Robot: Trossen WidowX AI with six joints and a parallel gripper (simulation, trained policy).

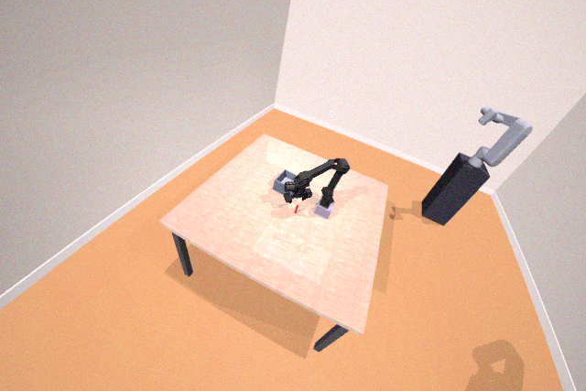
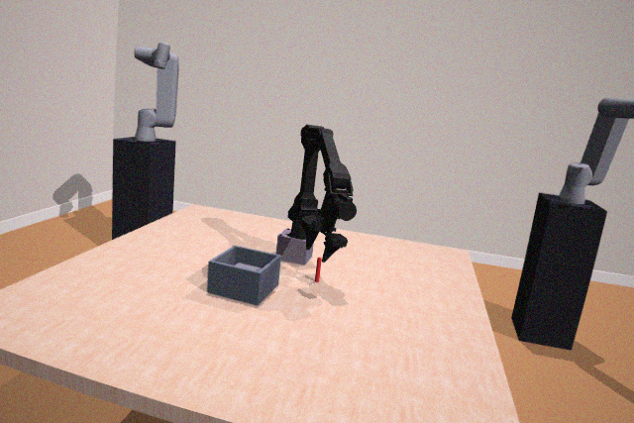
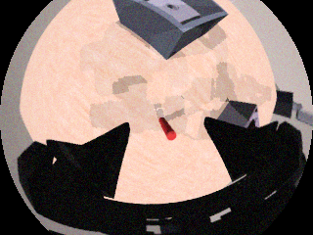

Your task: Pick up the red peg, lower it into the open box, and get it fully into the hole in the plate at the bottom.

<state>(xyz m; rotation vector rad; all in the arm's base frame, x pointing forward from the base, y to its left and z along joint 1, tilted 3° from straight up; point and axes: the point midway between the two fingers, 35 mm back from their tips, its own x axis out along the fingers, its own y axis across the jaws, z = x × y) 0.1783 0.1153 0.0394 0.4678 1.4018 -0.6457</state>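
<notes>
The red peg lies 20 mm behind my gripper tip, 10 mm to the left of it and 50 mm below it. Round my gripper tip: grey box: 140 mm ahead, 170 mm to the right, 70 mm below.
</notes>
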